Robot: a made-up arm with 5 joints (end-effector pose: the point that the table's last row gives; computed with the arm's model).
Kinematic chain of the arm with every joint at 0, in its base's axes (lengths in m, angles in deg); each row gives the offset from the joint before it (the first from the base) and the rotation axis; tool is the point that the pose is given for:
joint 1: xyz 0 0 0.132 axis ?
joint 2: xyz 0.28 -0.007 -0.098 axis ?
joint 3: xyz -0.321 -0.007 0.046 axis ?
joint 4: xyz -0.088 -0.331 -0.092 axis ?
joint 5: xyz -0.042 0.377 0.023 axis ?
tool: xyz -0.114 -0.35 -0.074
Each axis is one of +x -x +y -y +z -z.
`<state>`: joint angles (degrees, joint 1 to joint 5).
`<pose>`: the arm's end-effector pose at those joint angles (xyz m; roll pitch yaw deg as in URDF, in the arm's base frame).
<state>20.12 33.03 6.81 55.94 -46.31</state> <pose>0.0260 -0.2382 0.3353 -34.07 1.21 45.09</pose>
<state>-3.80 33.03 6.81 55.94 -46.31</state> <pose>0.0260 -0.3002 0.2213 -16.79 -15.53 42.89</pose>
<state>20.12 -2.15 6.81 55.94 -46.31</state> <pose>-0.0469 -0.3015 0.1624 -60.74 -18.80 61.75</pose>
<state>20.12 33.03 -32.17 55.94 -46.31</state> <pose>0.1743 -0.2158 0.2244 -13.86 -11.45 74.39</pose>
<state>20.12 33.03 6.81 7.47 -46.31</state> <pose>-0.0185 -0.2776 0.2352 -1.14 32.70 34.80</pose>
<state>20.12 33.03 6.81 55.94 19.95</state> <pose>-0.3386 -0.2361 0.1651 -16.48 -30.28 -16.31</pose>
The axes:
joint 1: -x
joint 2: +y
joint 3: -z
joint 4: -y
joint 5: -z

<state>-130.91 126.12 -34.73 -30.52 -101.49</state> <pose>0.1852 -0.2084 0.0616 -37.95 -11.76 -59.70</pose>
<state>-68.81 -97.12 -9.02 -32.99 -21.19</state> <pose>0.4063 0.3279 -0.3733 70.01 -46.60 -52.83</pose>
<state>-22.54 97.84 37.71 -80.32 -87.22</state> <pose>-0.0087 -0.1742 0.4798 178.55 14.95 97.83</pose>
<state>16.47 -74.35 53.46 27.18 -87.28</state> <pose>0.1629 -0.3161 -0.1321 -99.09 -37.65 75.19</pose>
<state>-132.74 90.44 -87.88 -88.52 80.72</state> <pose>0.6416 -0.1324 -0.2076 -6.82 -40.15 102.76</pose>
